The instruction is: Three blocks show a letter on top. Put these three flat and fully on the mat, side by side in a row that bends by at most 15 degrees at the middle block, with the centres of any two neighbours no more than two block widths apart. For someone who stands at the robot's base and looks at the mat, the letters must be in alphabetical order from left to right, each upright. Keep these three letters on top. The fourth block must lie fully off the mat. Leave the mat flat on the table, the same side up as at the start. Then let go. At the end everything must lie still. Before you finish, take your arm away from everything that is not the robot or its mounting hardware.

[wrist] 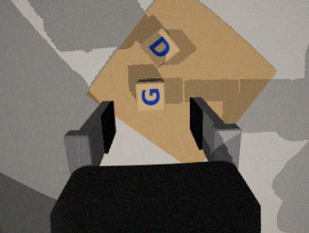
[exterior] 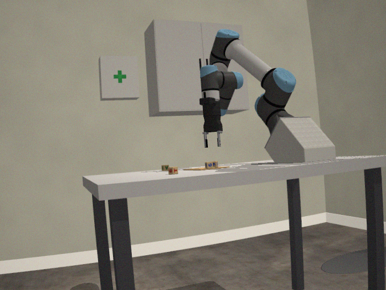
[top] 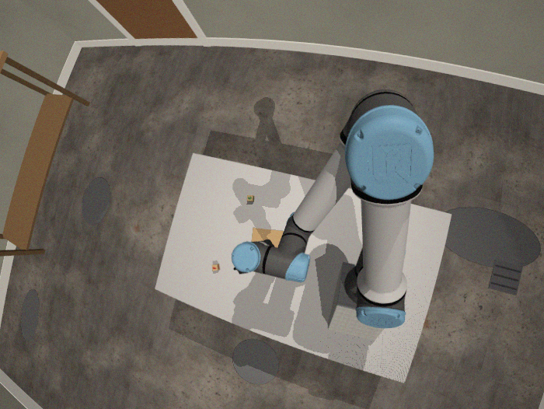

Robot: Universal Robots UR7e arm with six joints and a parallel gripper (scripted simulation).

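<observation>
My hand is 30 mm short of the tan mat, 20 mm to the left of it and 100 mm above it. From my hand the other things lie so: red-marked block (250 mm ahead, 110 mm to the left, 90 mm below).
</observation>
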